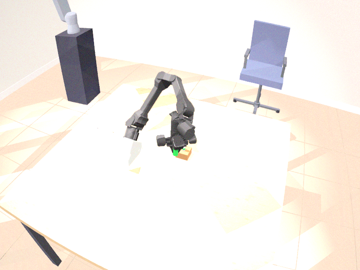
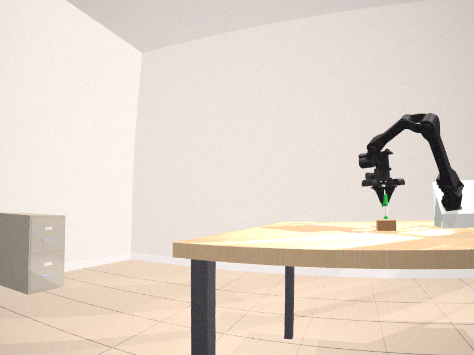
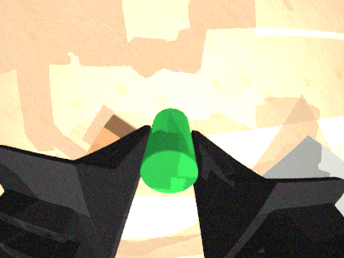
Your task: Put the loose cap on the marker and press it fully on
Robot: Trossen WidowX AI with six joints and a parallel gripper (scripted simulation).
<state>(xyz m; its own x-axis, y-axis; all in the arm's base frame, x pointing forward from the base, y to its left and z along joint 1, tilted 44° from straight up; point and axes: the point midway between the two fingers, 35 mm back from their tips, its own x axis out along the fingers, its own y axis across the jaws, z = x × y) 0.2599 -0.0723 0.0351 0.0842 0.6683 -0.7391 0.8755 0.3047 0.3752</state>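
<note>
Now: the wooden holder block 1 cm ahead of my gripper tip, 10 cm to the left of it and 9 cm below it. From my gripper tip the other things lie so: green cap 1 cm above.
</note>
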